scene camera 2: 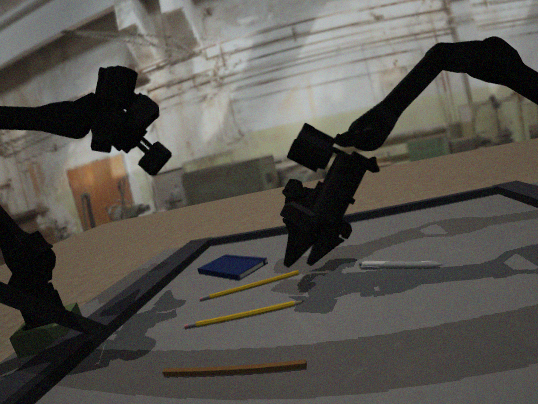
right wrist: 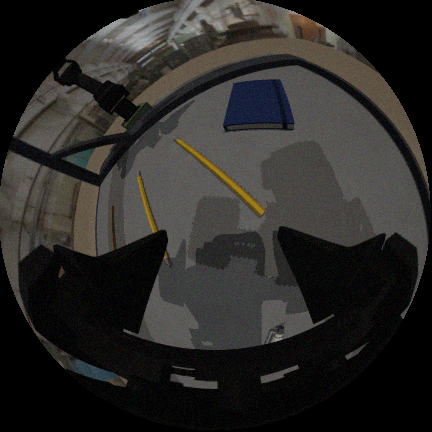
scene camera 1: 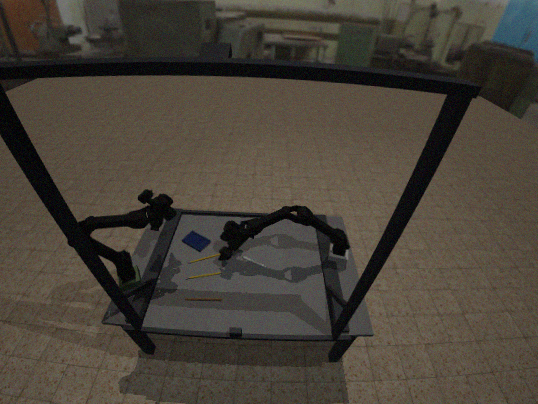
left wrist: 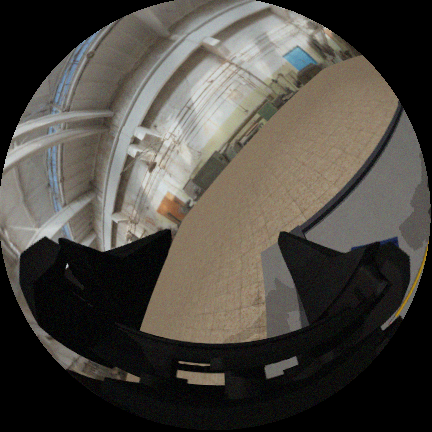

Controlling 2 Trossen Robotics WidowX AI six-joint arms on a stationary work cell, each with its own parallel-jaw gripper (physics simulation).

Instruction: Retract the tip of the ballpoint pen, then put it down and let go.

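Frame: origin at the left arm's base, x ahead, y left, z up, level; centimetres.
Seen in the pictures: left gripper, fingertip midpoint: (scene camera 2: 142,142) (left wrist: 226,236); right gripper, fingertip midpoint: (scene camera 2: 298,265) (right wrist: 223,234); left arm's base at its link origin: (right wrist: 131,113) (scene camera 1: 128,276); right arm's base at its link origin: (scene camera 1: 339,250).
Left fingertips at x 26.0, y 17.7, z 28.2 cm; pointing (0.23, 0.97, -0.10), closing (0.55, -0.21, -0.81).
Observation:
Offsets run from my left fingertips to a thing's top centre. "*": to the spot under its first point.
The pale ballpoint pen {dx +34.7, dy -36.2, dz -30.9 cm} (scene camera 1: 254,261) (scene camera 2: 400,265) lies on the grey table, to the picture's right of my right gripper. Its thicker end is nearest the gripper and its thin end points away. Whether the writing tip is out is too small to tell. In the right wrist view, the pen's metallic end {* dx +30.9, dy -31.0, dz -31.3 cm} (right wrist: 275,334) shows at the bottom, behind the fingertips. My right gripper (scene camera 1: 226,256) (scene camera 2: 297,265) (right wrist: 223,234) is open and empty, tilted down above the table beside the upper pencil's end. My left gripper (left wrist: 226,236) is open and empty, raised at the table's left edge, far from the pen.
Two yellow pencils {dx +12.4, dy -21.7, dz -31.5 cm} (scene camera 1: 204,258) {dx +8.6, dy -31.7, dz -31.4 cm} (scene camera 2: 240,315) lie to the picture's left of the pen. A brown stick {dx +3.6, dy -43.9, dz -31.5 cm} (scene camera 1: 203,300) (scene camera 2: 235,369) lies nearer the front. A blue notebook {dx +12.1, dy -8.1, dz -31.0 cm} (scene camera 1: 196,241) (scene camera 2: 232,267) (right wrist: 258,104) lies at the back left. Dark frame posts rise around the table.

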